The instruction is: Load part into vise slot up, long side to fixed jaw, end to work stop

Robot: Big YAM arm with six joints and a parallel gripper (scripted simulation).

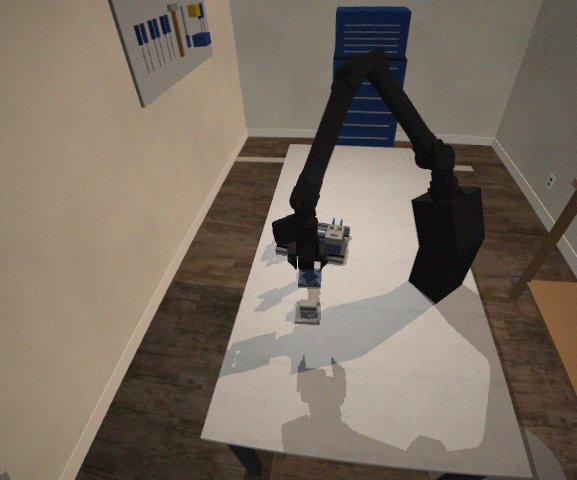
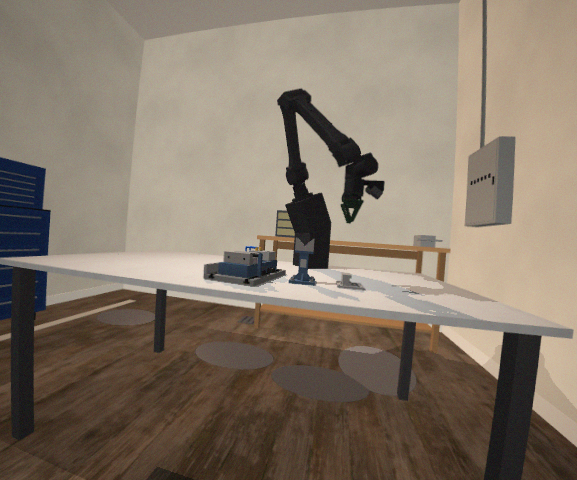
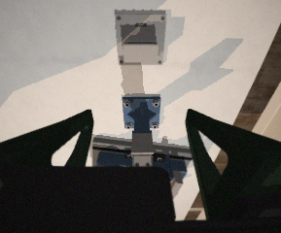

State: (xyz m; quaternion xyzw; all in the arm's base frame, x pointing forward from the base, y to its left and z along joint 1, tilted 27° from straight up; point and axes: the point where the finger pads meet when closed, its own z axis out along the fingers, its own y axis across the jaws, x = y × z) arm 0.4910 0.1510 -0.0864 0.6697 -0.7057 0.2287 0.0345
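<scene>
Right now my hand is 1 cm to the right of the part and 21 cm above it. From my hand the other things lie so: post (1 cm behind, 15 cm to the right, 18 cm below); then infeed plate (1 cm to the left, 23 cm below); then work stop rod (4 cm ahead, 33 cm to the right, 15 cm below).
</scene>
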